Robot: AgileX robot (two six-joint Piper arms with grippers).
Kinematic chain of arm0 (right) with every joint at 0, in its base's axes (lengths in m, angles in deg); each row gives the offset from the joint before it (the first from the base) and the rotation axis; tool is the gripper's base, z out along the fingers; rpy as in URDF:
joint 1: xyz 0 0 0.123 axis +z
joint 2: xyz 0 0 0 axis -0.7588 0.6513 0
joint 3: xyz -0.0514 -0.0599 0.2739 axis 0.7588 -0.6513 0
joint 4: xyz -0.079 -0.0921 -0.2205 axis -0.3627 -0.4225 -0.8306
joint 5: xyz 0 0 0 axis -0.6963 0.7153 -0.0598
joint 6: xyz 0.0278 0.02 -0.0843 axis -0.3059 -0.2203 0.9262
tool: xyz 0 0 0 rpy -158.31 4.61 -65.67
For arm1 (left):
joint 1: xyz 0 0 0.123 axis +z
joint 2: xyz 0 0 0 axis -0.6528 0.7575 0
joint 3: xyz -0.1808 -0.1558 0.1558 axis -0.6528 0.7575 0
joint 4: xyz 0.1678 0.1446 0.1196 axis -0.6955 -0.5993 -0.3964
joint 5: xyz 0 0 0 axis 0.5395 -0.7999 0.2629
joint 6: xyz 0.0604 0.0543 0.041 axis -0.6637 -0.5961 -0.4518
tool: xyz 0 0 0 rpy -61.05 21.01 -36.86
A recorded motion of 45 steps. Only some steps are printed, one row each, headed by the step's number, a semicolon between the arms.
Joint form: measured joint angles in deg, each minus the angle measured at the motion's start. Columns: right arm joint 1, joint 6, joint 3, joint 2, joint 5, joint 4; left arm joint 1, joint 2, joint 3, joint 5, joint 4, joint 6.
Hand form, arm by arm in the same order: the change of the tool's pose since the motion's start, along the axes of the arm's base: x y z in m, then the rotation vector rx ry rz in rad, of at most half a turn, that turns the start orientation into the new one. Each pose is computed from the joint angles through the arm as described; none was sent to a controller.
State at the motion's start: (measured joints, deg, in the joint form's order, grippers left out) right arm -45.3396 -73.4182 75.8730 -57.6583 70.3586 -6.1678; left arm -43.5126 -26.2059 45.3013 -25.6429 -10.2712 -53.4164
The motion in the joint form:
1: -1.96 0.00 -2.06 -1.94 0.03 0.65; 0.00 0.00 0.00 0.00 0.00 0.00
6: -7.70 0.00 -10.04 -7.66 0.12 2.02; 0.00 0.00 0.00 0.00 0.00 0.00
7: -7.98 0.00 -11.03 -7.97 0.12 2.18; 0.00 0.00 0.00 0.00 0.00 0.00
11: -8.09 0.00 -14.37 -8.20 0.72 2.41; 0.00 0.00 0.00 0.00 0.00 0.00
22: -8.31 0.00 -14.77 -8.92 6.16 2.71; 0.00 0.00 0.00 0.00 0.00 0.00
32: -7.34 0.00 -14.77 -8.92 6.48 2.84; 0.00 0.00 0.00 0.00 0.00 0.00
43: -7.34 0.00 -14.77 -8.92 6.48 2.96; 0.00 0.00 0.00 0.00 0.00 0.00
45: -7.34 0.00 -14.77 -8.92 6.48 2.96; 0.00 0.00 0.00 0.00 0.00 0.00
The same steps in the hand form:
1: -0.0023 -0.0019 -0.0101 0.0110 0.0032 -0.0323; 0.0000 0.0000 0.0000 0.0000 0.0000 0.0000
6: -0.0061 -0.0069 -0.0513 0.0348 0.0438 -0.1291; 0.0000 0.0000 0.0000 0.0000 0.0000 0.0000
7: -0.0059 -0.0071 -0.0568 0.0377 0.0556 -0.1338; 0.0000 0.0000 0.0000 0.0000 0.0000 0.0000
11: -0.0047 -0.0072 -0.0772 0.0419 0.1203 -0.1359; 0.0000 0.0000 0.0000 0.0000 0.0000 0.0000
22: -0.0074 -0.0067 -0.0872 0.0472 0.2096 -0.1364; 0.0000 0.0000 0.0000 0.0000 0.0000 0.0000
32: -0.0075 -0.0057 -0.0877 0.0476 0.2156 -0.1190; 0.0000 0.0000 0.0000 0.0000 0.0000 0.0000
43: -0.0075 -0.0056 -0.0877 0.0497 0.2156 -0.1186; 0.0000 0.0000 0.0000 0.0000 0.0000 0.0000
45: -0.0075 -0.0056 -0.0877 0.0497 0.2156 -0.1186; 0.0000 0.0000 0.0000 0.0000 0.0000 0.0000

